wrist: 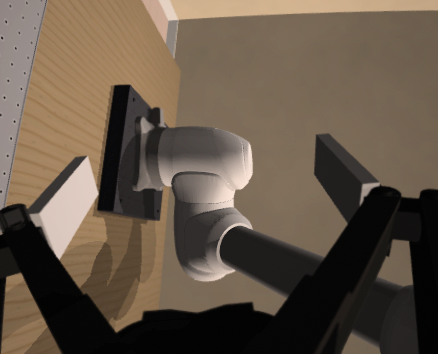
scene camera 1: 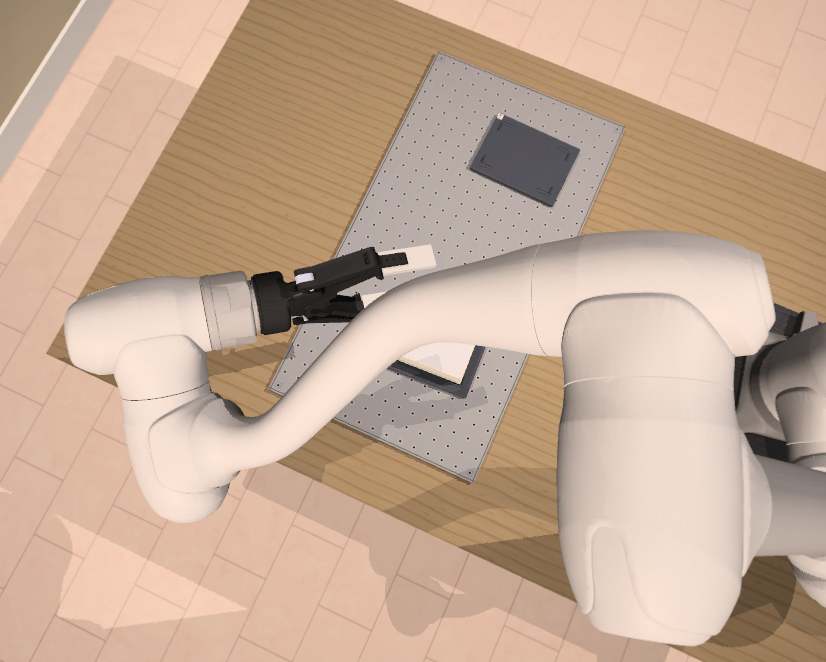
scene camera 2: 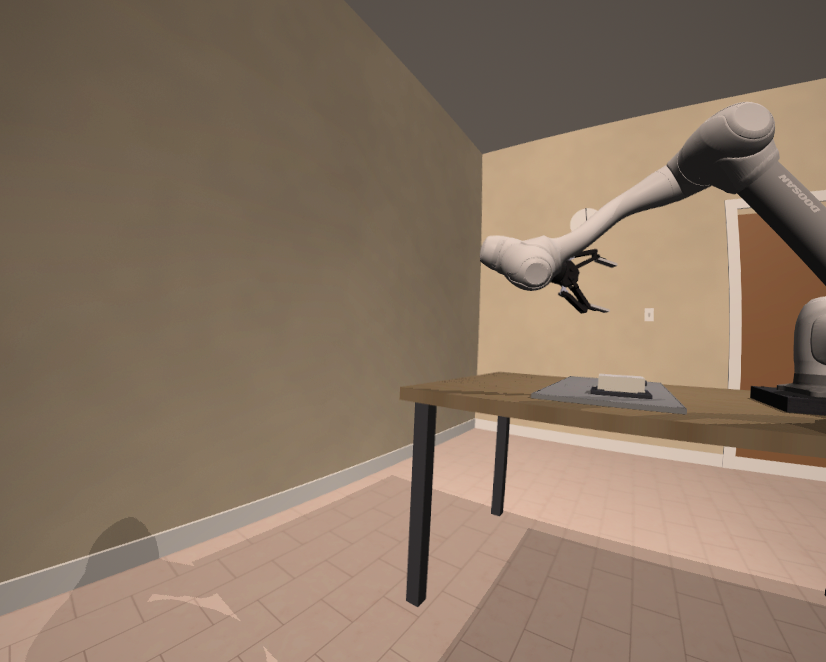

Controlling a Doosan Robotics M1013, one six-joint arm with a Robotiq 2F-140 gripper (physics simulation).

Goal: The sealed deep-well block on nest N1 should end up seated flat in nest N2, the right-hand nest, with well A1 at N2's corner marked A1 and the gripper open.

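Seen in the pictures: gripper, fingertip midpoint: [wrist: 203, 165] [scene camera 2: 611, 288]; arm's base at its link origin: [wrist: 148, 156] [scene camera 1: 790, 390].
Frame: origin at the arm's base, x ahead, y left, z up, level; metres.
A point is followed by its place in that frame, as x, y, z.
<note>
The sealed deep-well block [scene camera 1: 444, 360] @[0.561, 0.103, 0.028] [scene camera 2: 621, 383] @[0.588, 0.119, 0.009], pale with a flat top, sits on the dark nest N1 [scene camera 1: 471, 379] @[0.510, 0.115, -0.015] [scene camera 2: 623, 394] @[0.584, 0.138, -0.019]. In scene camera 1 the arm hides much of both, and the block's A1 corner cannot be made out. Nest N2 [scene camera 1: 525, 159] @[0.512, -0.296, -0.014] is a dark rectangular plate with corner brackets and carries no block; a small white tag [scene camera 1: 499, 116] @[0.577, -0.366, -0.014] marks one corner. My gripper [scene camera 1: 397, 277] @[0.615, 0.059, 0.292] [scene camera 2: 606, 286] @[0.615, 0.059, 0.292] [wrist: 203, 165] @[0.615, 0.059, 0.292] is wide open and empty. It is high above the table, pointing sideways toward the robot's base. One finger is partly hidden by the arm in scene camera 1.
Both nests stand on a grey perforated plate [scene camera 1: 406, 199] @[0.699, -0.172, -0.027] [scene camera 2: 561, 391] @[0.754, 0.107, -0.028] [wrist: 15, 75] @[0.434, -0.073, -0.026] on the wooden table [scene camera 1: 275, 137] @[0.964, -0.233, -0.040] [scene camera 2: 475, 390] @[1.007, 0.167, -0.039] [wrist: 75, 115] @[0.270, -0.052, -0.039]. The robot's base plate [scene camera 2: 779, 397] @[0.169, 0.083, -0.008] [wrist: 114, 150] @[0.155, 0.002, -0.016] stands on the same table. The forearm [scene camera 1: 475, 296] @[0.544, 0.149, 0.583] stretches over N1 in scene camera 1.
</note>
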